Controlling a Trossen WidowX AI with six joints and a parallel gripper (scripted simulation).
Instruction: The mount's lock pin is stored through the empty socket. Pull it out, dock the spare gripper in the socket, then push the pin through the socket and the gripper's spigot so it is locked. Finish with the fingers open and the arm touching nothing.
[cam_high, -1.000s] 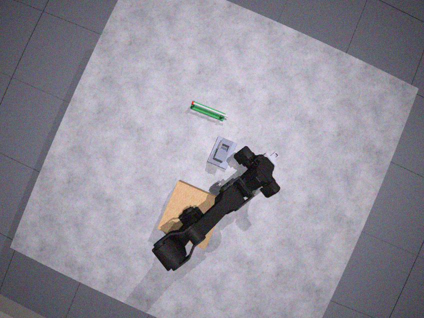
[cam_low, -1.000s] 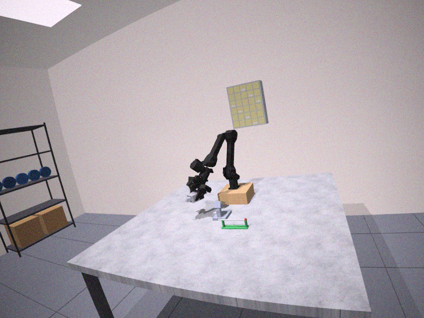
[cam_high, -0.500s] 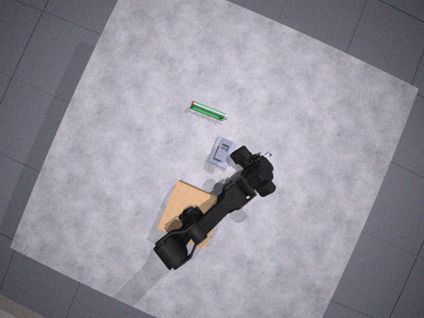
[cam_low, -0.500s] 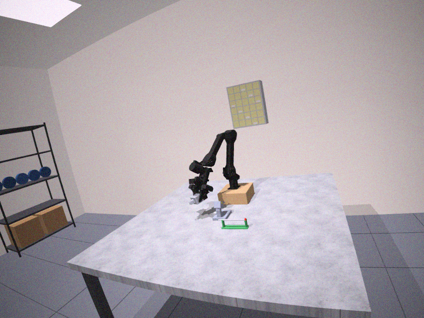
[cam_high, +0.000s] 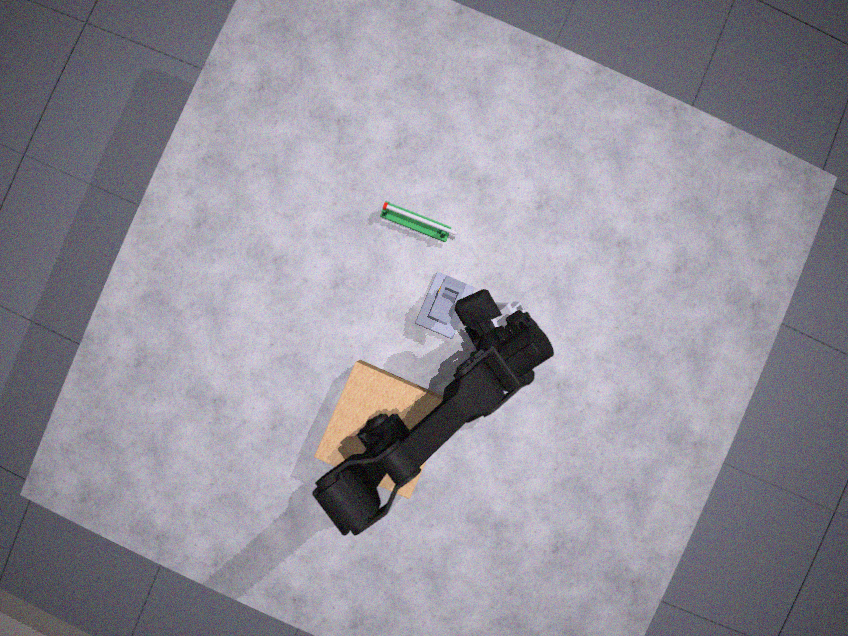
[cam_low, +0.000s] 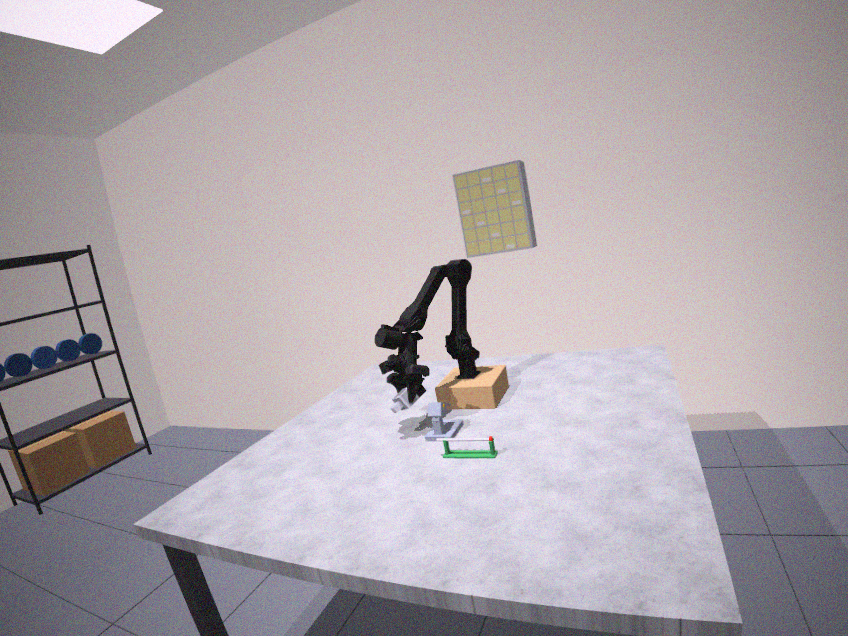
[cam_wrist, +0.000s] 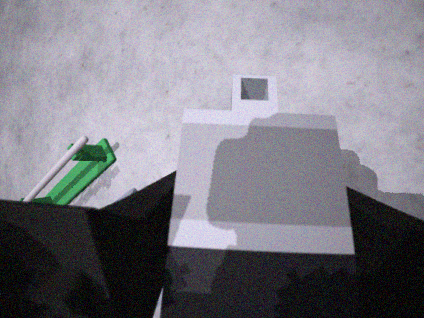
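My gripper tip is now 230 mm to the right of the green cradle, 90 mm short of it and 70 mm above it. From my gripper tip the other things lie so: socket mount 100 mm to the left, 50 mm below, 10 mm behind; spare gripper 20 mm above, 10 mm behind.
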